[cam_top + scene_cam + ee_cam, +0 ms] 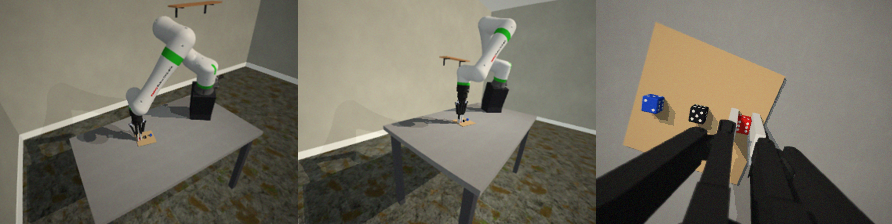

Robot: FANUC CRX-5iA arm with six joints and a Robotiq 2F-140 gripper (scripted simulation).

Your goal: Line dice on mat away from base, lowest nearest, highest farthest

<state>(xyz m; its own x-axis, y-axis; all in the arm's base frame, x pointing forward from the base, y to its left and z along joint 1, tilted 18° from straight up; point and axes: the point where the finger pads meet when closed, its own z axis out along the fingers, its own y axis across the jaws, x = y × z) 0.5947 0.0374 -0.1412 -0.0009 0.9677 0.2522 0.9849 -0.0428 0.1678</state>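
My gripper is now 3 cm above the red die. From my hand the other things lie so: black die: 5 cm behind, 3 cm below; then blue die: 10 cm behind, 3 cm below; then tan mat: 5 cm behind, 4 cm below.
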